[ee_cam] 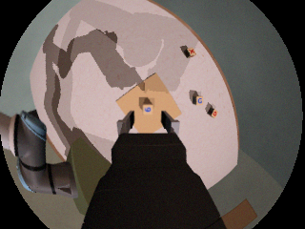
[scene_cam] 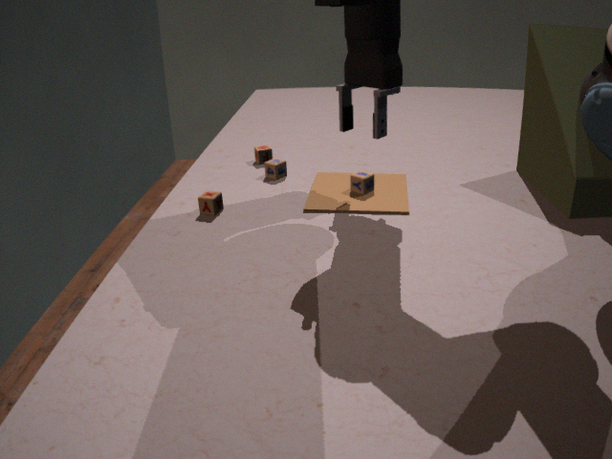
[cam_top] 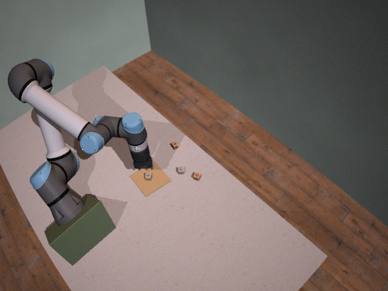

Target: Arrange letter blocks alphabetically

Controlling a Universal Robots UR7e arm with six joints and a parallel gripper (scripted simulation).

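Now: the tan mat 10 cm below my hand and 1 cm ahead of it.
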